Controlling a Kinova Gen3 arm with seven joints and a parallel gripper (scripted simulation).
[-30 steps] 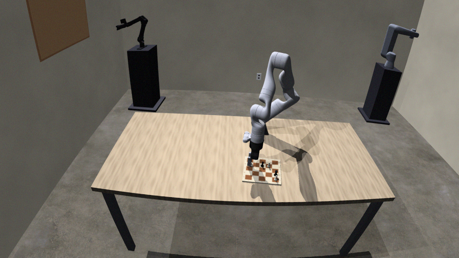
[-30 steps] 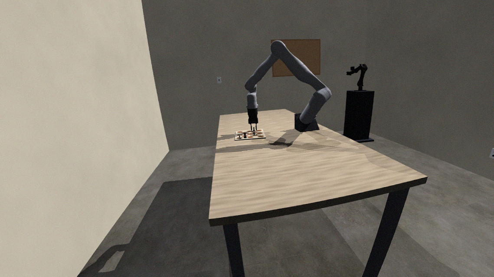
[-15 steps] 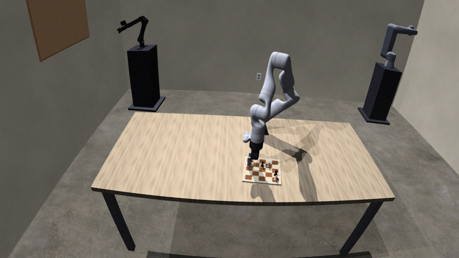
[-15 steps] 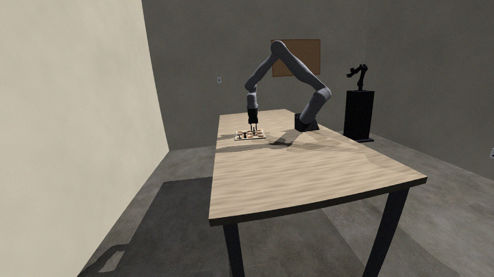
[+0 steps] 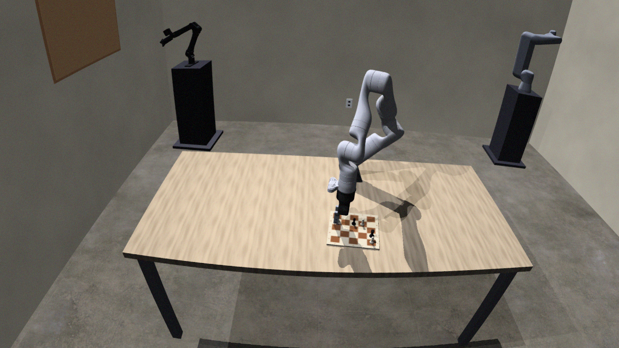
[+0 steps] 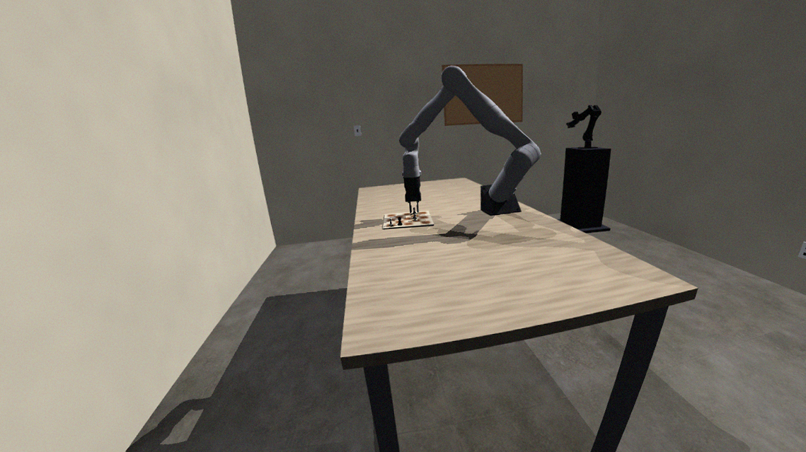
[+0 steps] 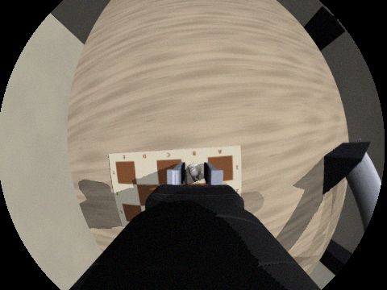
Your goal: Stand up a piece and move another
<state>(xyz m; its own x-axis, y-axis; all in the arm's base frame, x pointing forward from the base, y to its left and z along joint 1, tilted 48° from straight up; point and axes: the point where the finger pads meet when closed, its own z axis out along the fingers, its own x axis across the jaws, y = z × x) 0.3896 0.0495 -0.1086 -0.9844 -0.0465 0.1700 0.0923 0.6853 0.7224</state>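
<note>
Now: hand 4 cm short of the chessboard, 8 cm to the right of it and 3 cm above it.
</note>
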